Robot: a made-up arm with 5 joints. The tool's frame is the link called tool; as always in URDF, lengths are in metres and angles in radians.
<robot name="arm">
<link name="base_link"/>
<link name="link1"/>
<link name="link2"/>
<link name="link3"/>
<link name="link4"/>
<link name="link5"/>
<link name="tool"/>
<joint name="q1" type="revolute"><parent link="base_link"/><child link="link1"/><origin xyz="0.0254 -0.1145 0.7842" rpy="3.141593 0.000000 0.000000"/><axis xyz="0 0 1"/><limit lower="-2.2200" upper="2.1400"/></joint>
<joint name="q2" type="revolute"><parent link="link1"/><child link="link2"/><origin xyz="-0.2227 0.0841 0.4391" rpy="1.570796 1.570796 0.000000"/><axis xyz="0 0 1"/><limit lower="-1.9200" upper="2.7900"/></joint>
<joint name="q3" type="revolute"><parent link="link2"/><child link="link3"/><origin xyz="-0.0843 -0.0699 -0.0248" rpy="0.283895 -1.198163 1.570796"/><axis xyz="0 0 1"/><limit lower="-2.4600" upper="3.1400"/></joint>
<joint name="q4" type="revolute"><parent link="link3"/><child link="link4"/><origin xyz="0.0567 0.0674 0.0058" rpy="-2.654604 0.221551 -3.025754"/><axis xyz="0 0 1"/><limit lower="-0.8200" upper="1.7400"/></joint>
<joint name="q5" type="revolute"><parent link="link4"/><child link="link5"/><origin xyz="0.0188 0.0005 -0.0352" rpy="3.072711 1.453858 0.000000"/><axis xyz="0 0 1"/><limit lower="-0.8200" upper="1.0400"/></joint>
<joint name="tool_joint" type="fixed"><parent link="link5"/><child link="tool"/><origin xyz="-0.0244 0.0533 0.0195" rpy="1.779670 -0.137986 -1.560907"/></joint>
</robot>
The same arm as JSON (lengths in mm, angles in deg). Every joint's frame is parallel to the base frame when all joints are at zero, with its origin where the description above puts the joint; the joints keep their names.
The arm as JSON. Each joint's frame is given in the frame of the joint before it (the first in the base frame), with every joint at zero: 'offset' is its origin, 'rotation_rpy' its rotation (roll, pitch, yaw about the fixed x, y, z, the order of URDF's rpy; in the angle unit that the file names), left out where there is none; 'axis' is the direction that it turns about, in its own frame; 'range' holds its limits. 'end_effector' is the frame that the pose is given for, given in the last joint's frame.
{"length_unit": "mm", "angle_unit": "deg", "chain": [{"id": "q1", "offset": [25.4, -114.5, 784.2], "axis": [0.0, 0.0, -1.0], "range": [-127.2, 122.61]}, {"id": "q2", "offset": [-222.7, -84.1, -439.1], "axis": [0.0, 1.0, 0.0], "range": [-110.01, 159.86]}, {"id": "q3", "offset": [-69.9, -24.8, -84.3], "axis": [-0.894091, 0.349496, 0.280097], "range": [-140.95, 179.91]}, {"id": "q4", "offset": [-2.1, 61.7, -63.1], "axis": [0.976162, -0.116395, 0.183193], "range": [-46.98, 99.69]}, {"id": "q5", "offset": [-36.7, -14.6, -6.1], "axis": [0.0, 1.0, 0.0], "range": [-46.98, 59.59]}], "end_effector": {"offset": [14.6, 19.5, 56.8], "rotation_rpy": [51.09, 77.59, 39.79]}}
